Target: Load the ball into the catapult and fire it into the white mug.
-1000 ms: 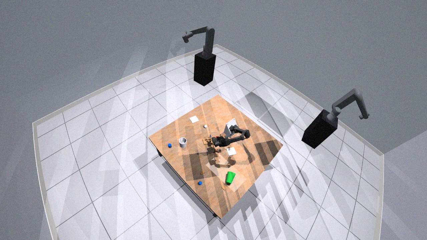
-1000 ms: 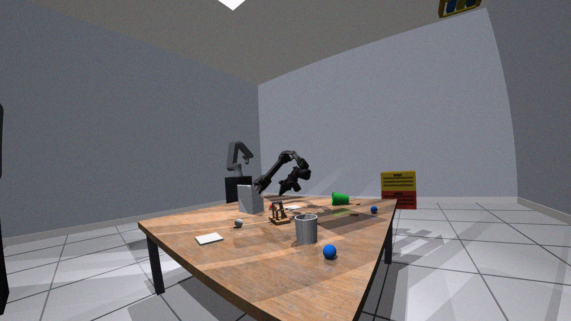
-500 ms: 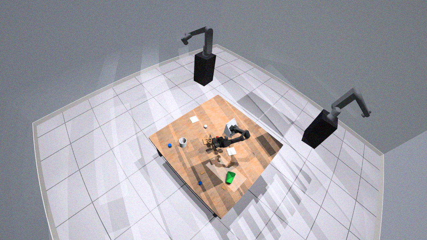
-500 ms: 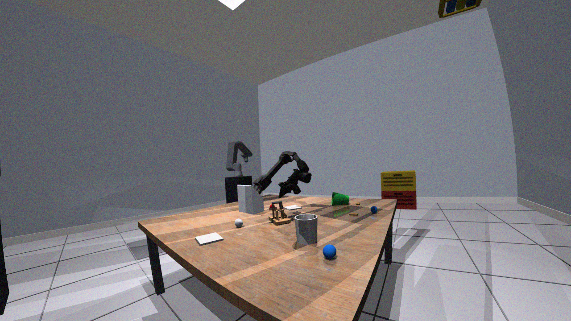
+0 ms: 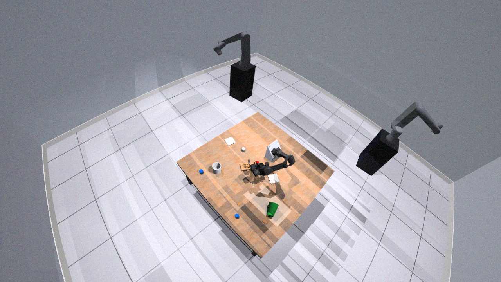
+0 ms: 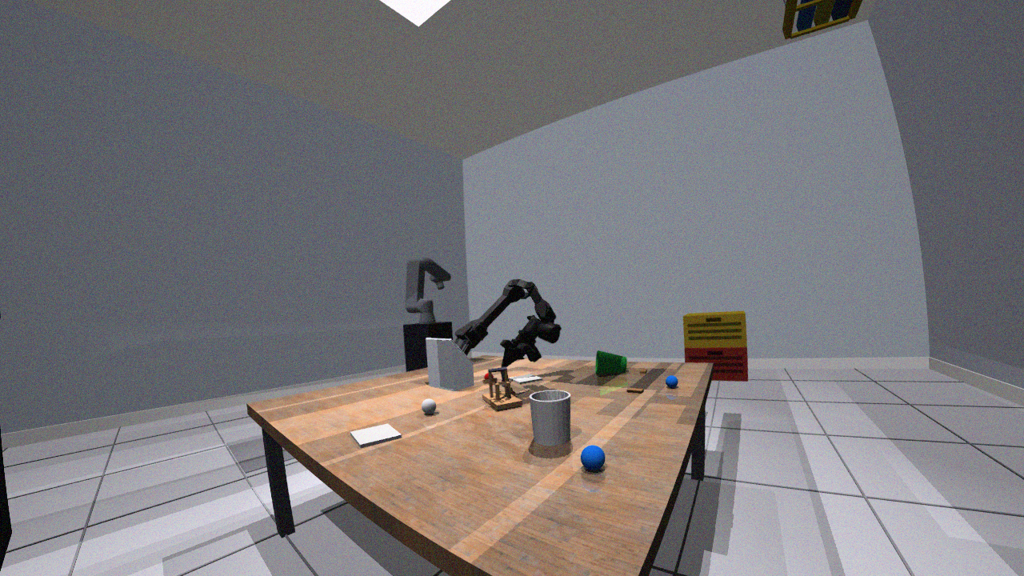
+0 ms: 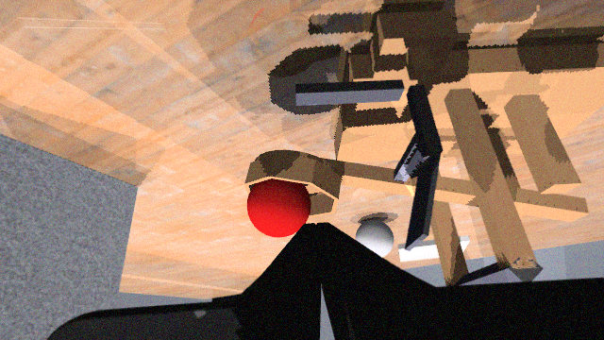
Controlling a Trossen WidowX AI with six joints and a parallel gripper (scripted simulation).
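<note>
The red ball is 40 mm behind my gripper tip, 30 mm to the right of it and 30 mm below it. Also, from my gripper tip: catapult: 50 mm to the right, 40 mm below, 20 mm ahead; then whitish-grey mug: 300 mm to the right, 300 mm ahead, 60 mm below; then white ball: 260 mm to the right, 100 mm behind, 70 mm below.
</note>
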